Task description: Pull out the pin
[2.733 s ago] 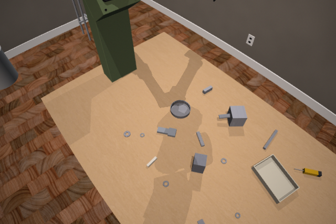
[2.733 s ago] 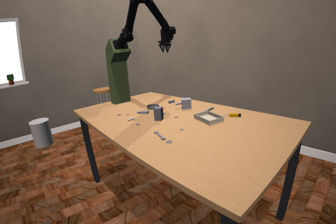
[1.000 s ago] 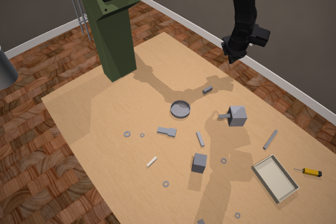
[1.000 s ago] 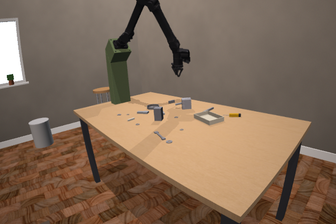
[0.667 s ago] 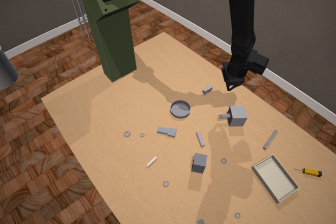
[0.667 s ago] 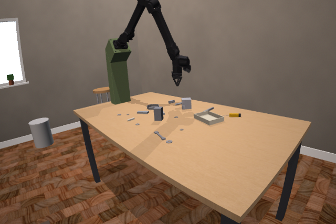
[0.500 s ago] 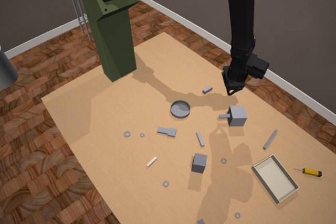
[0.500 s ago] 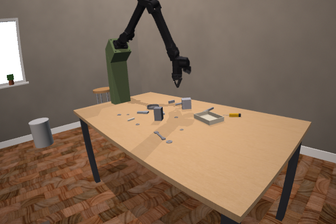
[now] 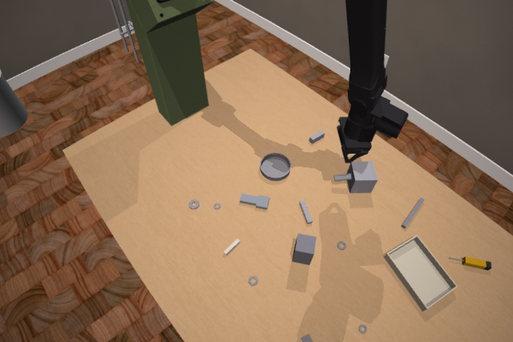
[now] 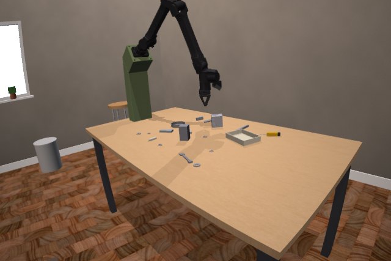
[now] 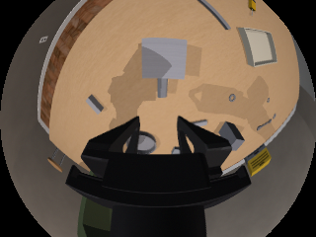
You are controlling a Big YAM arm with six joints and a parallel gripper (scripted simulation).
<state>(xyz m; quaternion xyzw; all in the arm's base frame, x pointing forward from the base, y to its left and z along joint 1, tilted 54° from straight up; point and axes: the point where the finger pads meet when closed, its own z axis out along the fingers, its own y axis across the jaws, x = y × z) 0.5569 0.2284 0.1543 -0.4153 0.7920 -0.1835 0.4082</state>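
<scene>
The light grey block is 40 mm ahead of my hand, 40 mm to the left of it and 100 mm below it. Round my hand: round dish (150 mm behind, 130 mm to the right, 130 mm below); long bar (210 mm ahead, 120 mm to the left, 140 mm below); flat bar (30 mm ahead, 150 mm to the right, 140 mm below).
</scene>
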